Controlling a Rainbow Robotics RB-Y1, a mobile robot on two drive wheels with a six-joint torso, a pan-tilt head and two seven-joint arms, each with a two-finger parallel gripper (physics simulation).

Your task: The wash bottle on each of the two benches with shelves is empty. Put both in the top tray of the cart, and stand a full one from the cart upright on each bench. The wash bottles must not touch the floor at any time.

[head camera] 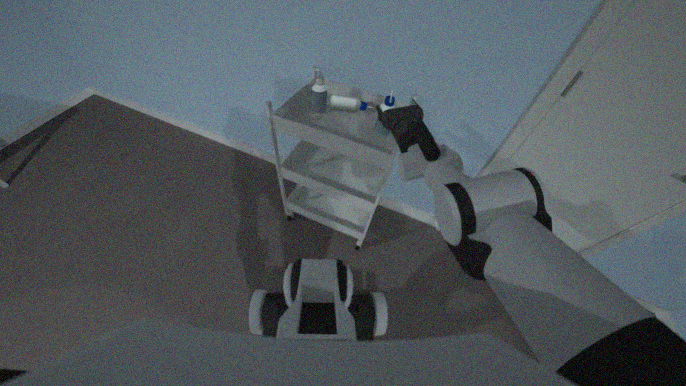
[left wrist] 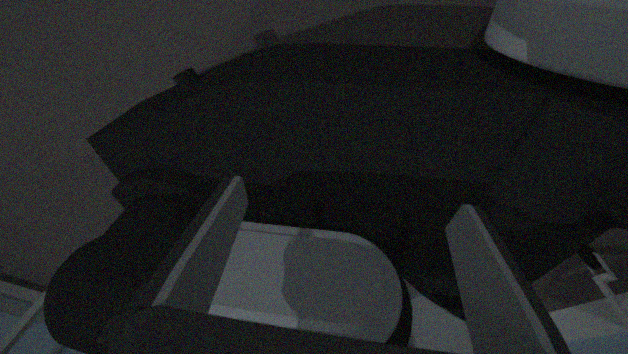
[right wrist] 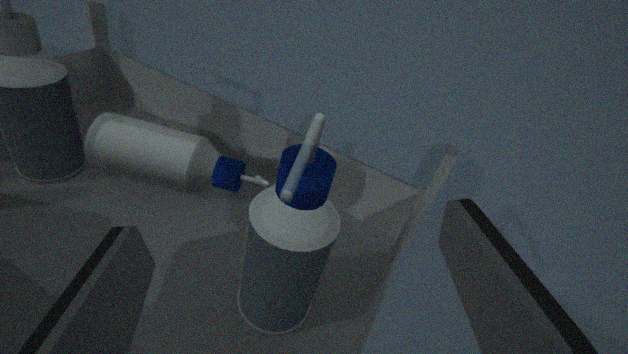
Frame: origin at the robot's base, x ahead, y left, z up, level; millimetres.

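Seen in the pictures: left gripper, fingertip midpoint: (left wrist: 347, 203); right gripper, fingertip midpoint: (head camera: 395, 104) (right wrist: 294, 233).
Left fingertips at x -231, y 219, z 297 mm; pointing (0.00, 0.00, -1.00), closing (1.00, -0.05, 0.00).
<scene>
Offsets run from my left fingertips to a thing's middle.
The cart (head camera: 330, 134) (right wrist: 195, 215) stands ahead by the wall. A dark-filled wash bottle with a blue cap {787 mm ahead, 434 mm right, 453 mm up} (head camera: 388, 105) (right wrist: 285, 275) stands upright at the right of its top tray. A pale wash bottle with a blue cap {923 mm ahead, 326 mm right, 390 mm up} (head camera: 345, 103) (right wrist: 145, 150) lies on its side there, nozzle towards the upright one. A dark-filled bottle with a greyish cap {915 mm ahead, 188 mm right, 453 mm up} (head camera: 319, 100) (right wrist: 42, 130) stands upright at the left. My right gripper (head camera: 397, 106) (right wrist: 294, 233) is open and empty, its fingers apart on either side of the upright blue-capped bottle's line of view. My left gripper (left wrist: 347, 203) is open and empty. The benches do not show.
Two lower shelves of the cart lie under the top tray. The wall is behind the cart, and a door (head camera: 600, 115) is at the right. My wheeled base (head camera: 318, 320) is in front of the cart. A dark slanted frame (head camera: 37, 145) shows at the far left.
</scene>
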